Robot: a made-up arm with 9 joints. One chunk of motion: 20 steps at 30 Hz.
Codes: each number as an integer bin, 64 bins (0 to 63) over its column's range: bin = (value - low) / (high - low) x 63, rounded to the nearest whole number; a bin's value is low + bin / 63 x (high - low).
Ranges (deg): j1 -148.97..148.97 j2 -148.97..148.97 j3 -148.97..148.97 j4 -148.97..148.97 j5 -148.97..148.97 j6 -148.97..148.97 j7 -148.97..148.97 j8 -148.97..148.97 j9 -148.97..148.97
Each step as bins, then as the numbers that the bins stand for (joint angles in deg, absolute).
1 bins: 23 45 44 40 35 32 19 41 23
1 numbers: -40.20 63.84 59.12 40.20 16.55 2.36 -59.12 44.93 -40.20
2 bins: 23 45 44 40 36 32 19 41 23
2 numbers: -40.20 63.84 59.12 40.20 21.28 2.36 -59.12 44.93 -40.20
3 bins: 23 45 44 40 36 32 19 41 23
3 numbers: -40.20 63.84 59.12 40.20 21.28 2.36 -59.12 44.93 -40.20
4 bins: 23 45 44 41 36 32 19 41 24
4 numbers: -40.20 63.84 59.12 44.93 21.28 2.36 -59.12 44.93 -35.47
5 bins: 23 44 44 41 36 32 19 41 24
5 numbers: -40.20 59.12 59.12 44.93 21.28 2.36 -59.12 44.93 -35.47
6 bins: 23 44 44 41 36 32 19 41 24
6 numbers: -40.20 59.12 59.12 44.93 21.28 2.36 -59.12 44.93 -35.47
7 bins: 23 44 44 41 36 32 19 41 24
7 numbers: -40.20 59.12 59.12 44.93 21.28 2.36 -59.12 44.93 -35.47
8 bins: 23 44 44 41 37 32 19 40 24
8 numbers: -40.20 59.12 59.12 44.93 26.01 2.36 -59.12 40.20 -35.47
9 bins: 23 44 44 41 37 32 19 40 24
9 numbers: -40.20 59.12 59.12 44.93 26.01 2.36 -59.12 40.20 -35.47
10 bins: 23 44 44 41 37 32 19 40 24
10 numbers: -40.20 59.12 59.12 44.93 26.01 2.36 -59.12 40.20 -35.47
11 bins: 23 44 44 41 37 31 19 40 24
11 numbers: -40.20 59.12 59.12 44.93 26.01 -2.36 -59.12 40.20 -35.47
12 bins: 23 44 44 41 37 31 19 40 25
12 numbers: -40.20 59.12 59.12 44.93 26.01 -2.36 -59.12 40.20 -30.74
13 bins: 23 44 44 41 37 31 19 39 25
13 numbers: -40.20 59.12 59.12 44.93 26.01 -2.36 -59.12 35.47 -30.74
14 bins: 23 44 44 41 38 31 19 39 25
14 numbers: -40.20 59.12 59.12 44.93 30.74 -2.36 -59.12 35.47 -30.74
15 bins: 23 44 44 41 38 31 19 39 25
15 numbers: -40.20 59.12 59.12 44.93 30.74 -2.36 -59.12 35.47 -30.74
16 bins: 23 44 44 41 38 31 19 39 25
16 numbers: -40.20 59.12 59.12 44.93 30.74 -2.36 -59.12 35.47 -30.74
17 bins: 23 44 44 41 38 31 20 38 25
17 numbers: -40.20 59.12 59.12 44.93 30.74 -2.36 -54.39 30.74 -30.74
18 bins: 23 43 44 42 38 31 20 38 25
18 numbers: -40.20 54.39 59.12 49.66 30.74 -2.36 -54.39 30.74 -30.74
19 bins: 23 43 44 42 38 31 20 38 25
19 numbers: -40.20 54.39 59.12 49.66 30.74 -2.36 -54.39 30.74 -30.74
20 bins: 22 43 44 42 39 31 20 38 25
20 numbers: -44.93 54.39 59.12 49.66 35.47 -2.36 -54.39 30.74 -30.74
